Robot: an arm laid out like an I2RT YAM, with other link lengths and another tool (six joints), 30 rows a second.
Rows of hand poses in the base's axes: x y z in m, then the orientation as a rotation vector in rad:
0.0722 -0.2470 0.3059 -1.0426 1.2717 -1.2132
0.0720 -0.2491 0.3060 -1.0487 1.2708 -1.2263
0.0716 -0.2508 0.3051 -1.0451 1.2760 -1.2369
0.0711 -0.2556 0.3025 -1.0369 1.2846 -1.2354
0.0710 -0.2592 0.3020 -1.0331 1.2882 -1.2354
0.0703 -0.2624 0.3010 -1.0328 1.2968 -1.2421
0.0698 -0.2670 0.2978 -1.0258 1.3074 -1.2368
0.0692 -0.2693 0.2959 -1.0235 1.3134 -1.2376
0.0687 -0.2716 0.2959 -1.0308 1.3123 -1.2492
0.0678 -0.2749 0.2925 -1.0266 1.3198 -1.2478
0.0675 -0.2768 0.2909 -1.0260 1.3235 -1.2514
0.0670 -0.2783 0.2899 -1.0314 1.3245 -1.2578
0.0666 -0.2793 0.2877 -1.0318 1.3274 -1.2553
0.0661 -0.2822 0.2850 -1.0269 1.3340 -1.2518
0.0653 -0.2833 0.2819 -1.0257 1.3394 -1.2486
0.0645 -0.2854 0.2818 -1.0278 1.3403 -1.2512
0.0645 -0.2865 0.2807 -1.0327 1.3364 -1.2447
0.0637 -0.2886 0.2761 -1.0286 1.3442 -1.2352
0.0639 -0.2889 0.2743 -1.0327 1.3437 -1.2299
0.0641 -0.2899 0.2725 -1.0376 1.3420 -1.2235
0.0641 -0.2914 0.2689 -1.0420 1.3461 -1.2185
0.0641 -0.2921 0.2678 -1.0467 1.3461 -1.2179
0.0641 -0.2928 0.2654 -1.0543 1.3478 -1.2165
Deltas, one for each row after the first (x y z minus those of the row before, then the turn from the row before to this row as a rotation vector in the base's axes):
-0.0002 -0.0021 0.0001 -0.0118 0.0011 -0.0061
-0.0004 -0.0017 -0.0009 -0.0032 -0.0004 -0.0107
-0.0005 -0.0048 -0.0026 0.0078 0.0008 -0.0062
-0.0001 -0.0036 -0.0005 0.0031 0.0000 -0.0031
-0.0007 -0.0032 -0.0010 -0.0018 0.0045 -0.0092
-0.0005 -0.0046 -0.0032 0.0099 0.0034 -0.0047
-0.0006 -0.0023 -0.0019 0.0023 0.0024 -0.0046
-0.0005 -0.0023 0.0000 -0.0116 0.0022 -0.0046
-0.0009 -0.0033 -0.0034 0.0051 0.0025 -0.0046
-0.0003 -0.0019 -0.0016 -0.0010 0.0016 -0.0045
-0.0005 -0.0015 -0.0010 -0.0068 0.0031 -0.0031
-0.0004 -0.0010 -0.0022 0.0021 0.0024 0.0000
-0.0005 -0.0029 -0.0027 0.0065 0.0017 -0.0030
-0.0008 -0.0011 -0.0031 0.0040 0.0032 -0.0015
-0.0008 -0.0021 -0.0001 -0.0026 0.0015 -0.0015
0.0000 -0.0011 -0.0011 0.0004 0.0013 0.0077
-0.0008 -0.0021 -0.0046 0.0101 0.0038 0.0002
0.0002 -0.0003 -0.0018 0.0009 0.0029 0.0047
0.0002 -0.0010 -0.0018 0.0009 0.0027 0.0063
0.0000 -0.0015 -0.0036 0.0016 0.0060 0.0020
0.0000 -0.0007 -0.0011 -0.0023 0.0029 0.0017
0.0000 -0.0007 -0.0024 -0.0030 0.0059 0.0021

